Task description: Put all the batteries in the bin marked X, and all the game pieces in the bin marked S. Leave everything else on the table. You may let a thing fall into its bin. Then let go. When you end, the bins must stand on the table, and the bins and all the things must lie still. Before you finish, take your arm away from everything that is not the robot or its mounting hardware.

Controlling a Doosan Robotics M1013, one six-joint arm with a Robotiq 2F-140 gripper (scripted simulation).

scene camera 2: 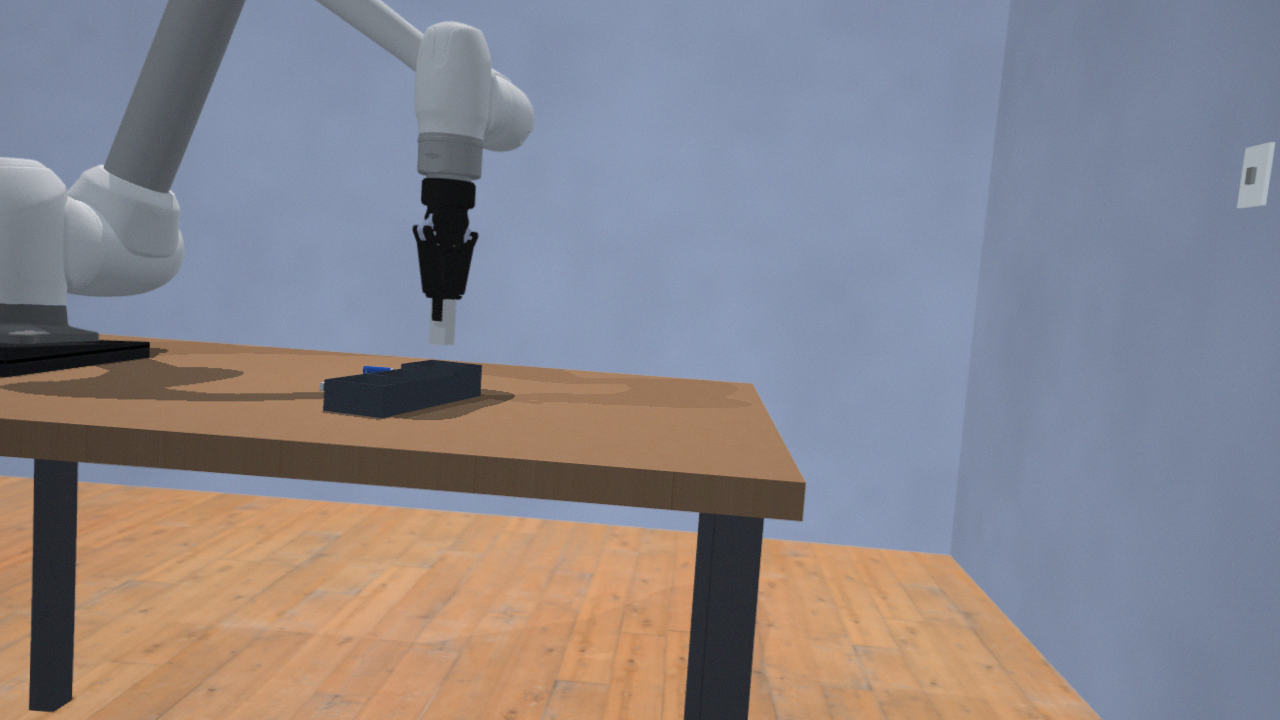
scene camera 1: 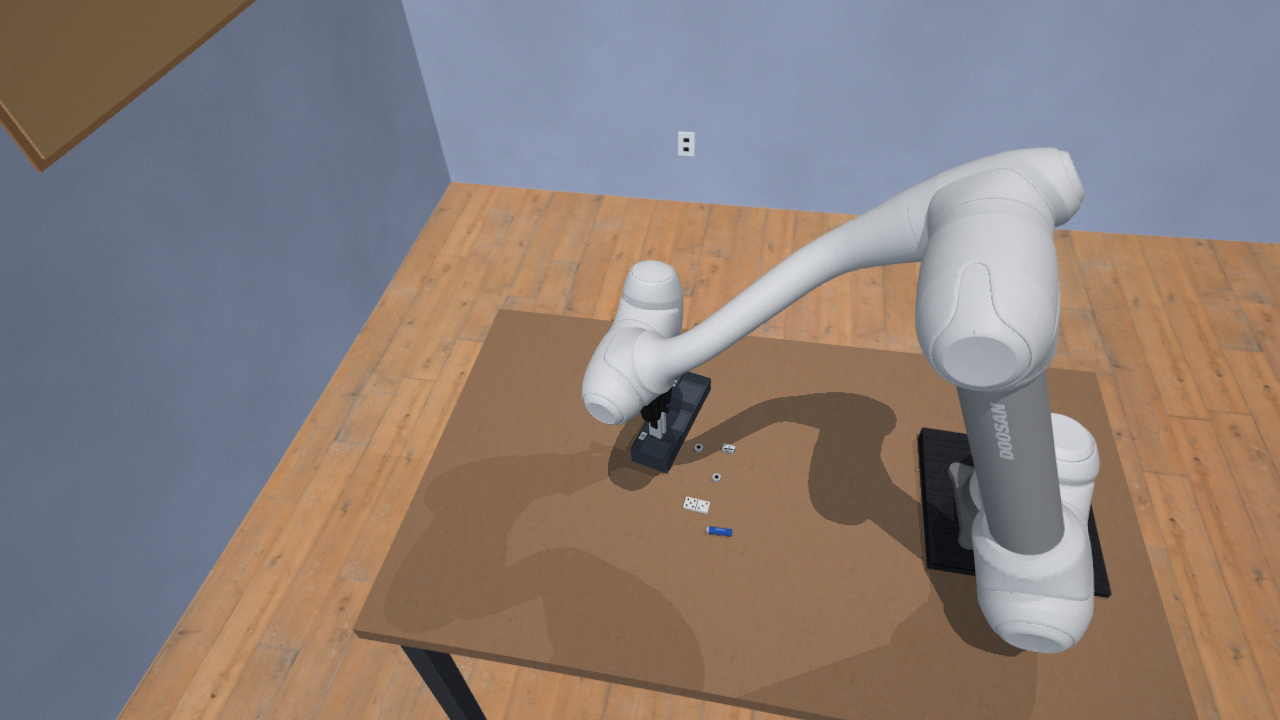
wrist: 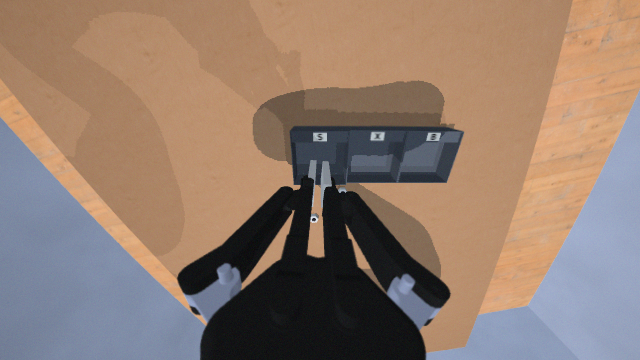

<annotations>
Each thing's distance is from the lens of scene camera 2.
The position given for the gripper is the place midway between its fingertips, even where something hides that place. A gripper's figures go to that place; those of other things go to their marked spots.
gripper (scene camera 2: pixel 441 344): 132 cm
dark three-part bin (scene camera 2: pixel 451 381): 126 cm
</annotations>
